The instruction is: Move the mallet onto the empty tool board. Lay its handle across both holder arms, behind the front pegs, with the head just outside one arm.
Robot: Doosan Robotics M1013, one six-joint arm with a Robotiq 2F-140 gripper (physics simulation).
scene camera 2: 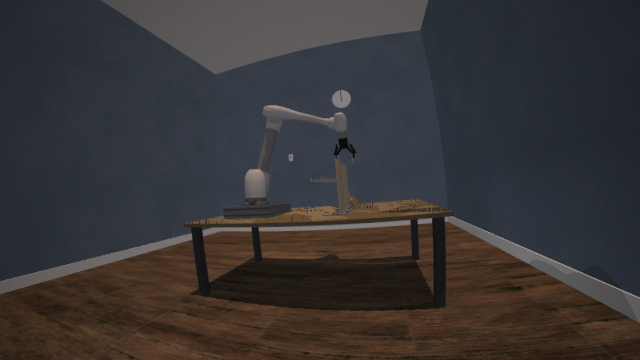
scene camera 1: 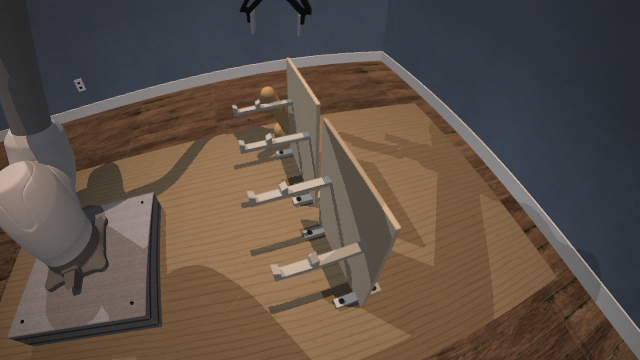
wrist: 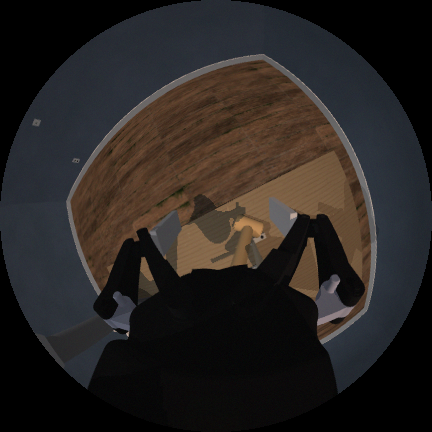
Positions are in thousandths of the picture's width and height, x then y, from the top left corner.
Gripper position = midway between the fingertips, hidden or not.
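Observation:
My gripper (wrist: 517,494) is open and it's holding nothing. I can also see a mallet (wrist: 573,524), and there's a tool board (scene camera 1: 474,299) as well.

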